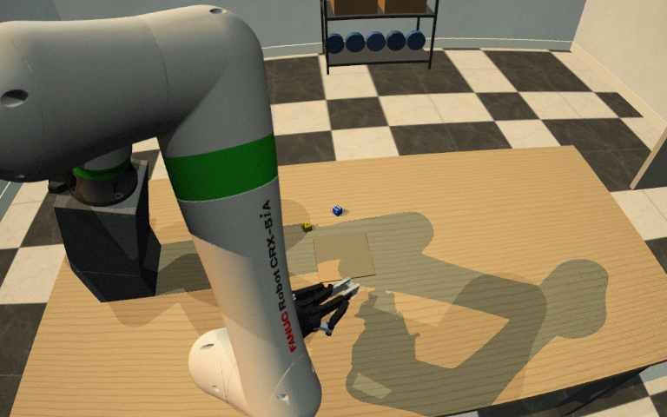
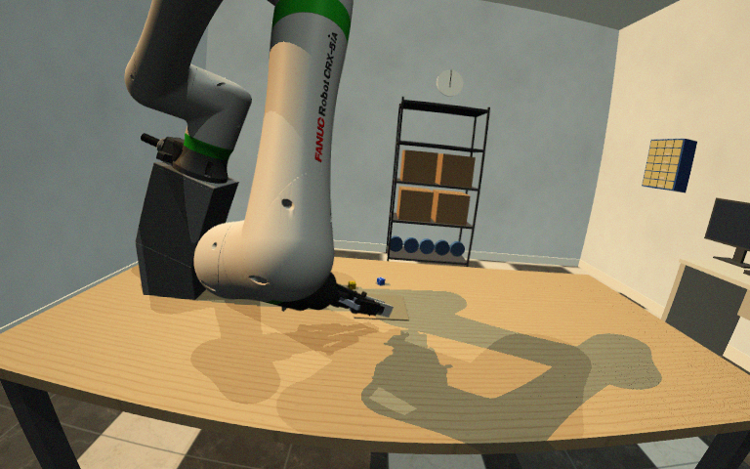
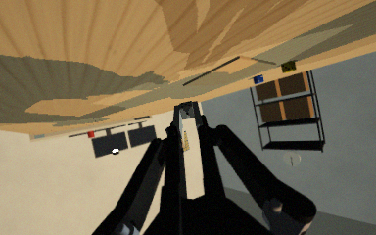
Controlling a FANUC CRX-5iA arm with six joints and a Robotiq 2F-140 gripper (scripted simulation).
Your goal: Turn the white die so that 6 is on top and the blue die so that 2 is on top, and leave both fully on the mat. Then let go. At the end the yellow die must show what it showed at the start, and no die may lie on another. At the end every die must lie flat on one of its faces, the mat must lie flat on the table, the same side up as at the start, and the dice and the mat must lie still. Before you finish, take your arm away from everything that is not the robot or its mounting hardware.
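Now: the tan mat 150 mm to the left of my hand, 70 mm below it and 20 mm ahead of it. Round my hand: white die: 20 mm below, 20 mm ahead, 10 mm to the left; blue die: 300 mm to the left, 70 mm below, 20 mm ahead; yellow die: 250 mm to the left, 70 mm below, 70 mm behind.
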